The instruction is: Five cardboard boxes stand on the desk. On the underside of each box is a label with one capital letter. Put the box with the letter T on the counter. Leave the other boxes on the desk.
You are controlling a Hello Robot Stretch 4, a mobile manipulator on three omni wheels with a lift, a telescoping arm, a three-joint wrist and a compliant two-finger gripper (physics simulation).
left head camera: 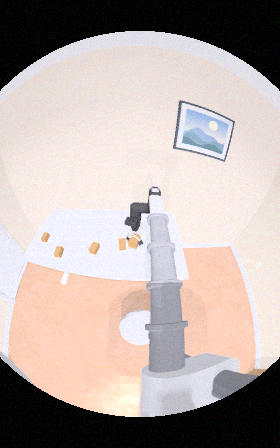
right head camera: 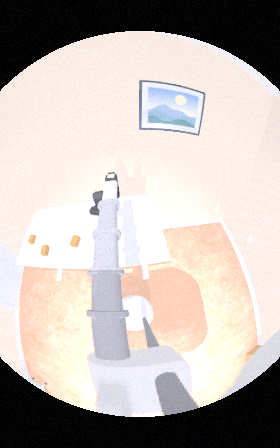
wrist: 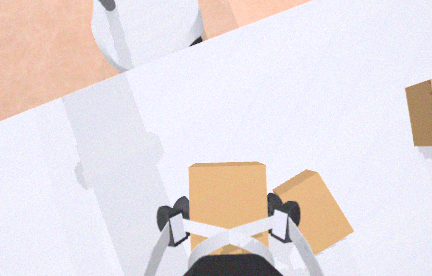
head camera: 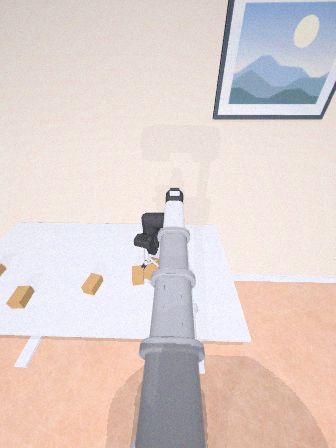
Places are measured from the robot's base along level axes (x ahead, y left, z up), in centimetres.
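Pixels of known places: gripper, fingertip midpoint: [wrist: 227,210]; robot's base, link origin: [left head camera: 138,326] [right head camera: 134,311].
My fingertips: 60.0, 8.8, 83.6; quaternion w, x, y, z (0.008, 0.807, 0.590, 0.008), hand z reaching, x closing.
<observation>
Ahead of a thing's pixels: the offset from my fingertips to its top centre, as dx, dy, dz. "*": to the spot under its first point. Level surfaces: height alone.
My gripper [wrist: 227,210] [left head camera: 134,240] is shut on a cardboard box @(-0.1, +0.0, +5.0) [wrist: 227,187] [left head camera: 133,243] [head camera: 150,272] and holds it above the right part of the white desk @(dz -14.3) [head camera: 215,320] [left head camera: 75,220] [right head camera: 55,215] [wrist: 300,90]. A second box @(+6.5, +10.2, -9.4) [wrist: 316,215] [head camera: 137,275] [left head camera: 122,244] stands on the desk close beside the held one. Three more boxes stand farther left: one near the middle [head camera: 92,284] [left head camera: 94,248] [right head camera: 74,241], one toward the front @(* -9.7, +62.8, -9.4) [head camera: 20,297] [left head camera: 59,251] [right head camera: 45,250], and one at the far left [head camera: 2,270] [left head camera: 45,237] [right head camera: 32,239]. No letter is visible; the undersides are hidden.
The telescoping arm [head camera: 172,300] [left head camera: 162,270] [right head camera: 107,295] reaches over the desk and hides part of it. A wall with a framed picture [head camera: 274,60] [left head camera: 204,131] [right head camera: 171,107] stands behind. A pale surface [left head camera: 7,265] [right head camera: 7,280] lies left of the desk, perhaps the counter.
</observation>
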